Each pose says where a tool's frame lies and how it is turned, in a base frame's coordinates. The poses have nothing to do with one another.
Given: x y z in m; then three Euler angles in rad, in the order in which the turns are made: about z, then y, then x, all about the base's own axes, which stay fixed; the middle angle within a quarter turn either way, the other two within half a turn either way.
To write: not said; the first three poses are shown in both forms.
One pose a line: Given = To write
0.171 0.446 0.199 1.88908 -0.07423 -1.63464 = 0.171 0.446 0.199 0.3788 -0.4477 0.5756 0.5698
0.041 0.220 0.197 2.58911 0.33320 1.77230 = 0.041 0.220 0.197 0.0465 0.3092 -0.7064 0.6350
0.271 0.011 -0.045 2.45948 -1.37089 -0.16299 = 0.271 0.011 -0.045 0.2095 -0.6157 -0.1516 0.7444
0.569 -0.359 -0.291 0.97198 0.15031 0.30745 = 0.569 -0.359 -0.291 0.8659 0.1697 -0.0057 0.4704
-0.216 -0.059 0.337 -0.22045 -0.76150 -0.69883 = -0.216 -0.059 0.337 0.8810 -0.2775 -0.3820 0.0305
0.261 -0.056 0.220 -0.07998 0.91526 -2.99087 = 0.261 -0.056 0.220 0.0499 -0.8952 -0.0025 -0.4429
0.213 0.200 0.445 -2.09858 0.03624 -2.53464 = 0.213 0.200 0.445 0.1339 -0.4800 -0.8246 -0.2677
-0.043 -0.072 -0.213 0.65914 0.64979 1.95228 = -0.043 -0.072 -0.213 0.4168 0.8006 -0.0849 0.4220
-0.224 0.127 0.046 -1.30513 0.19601 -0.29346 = -0.224 0.127 0.046 0.7735 -0.1744 -0.0114 -0.6092
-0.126 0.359 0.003 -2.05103 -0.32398 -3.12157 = -0.126 0.359 0.003 0.1430 -0.5105 -0.8446 0.0752
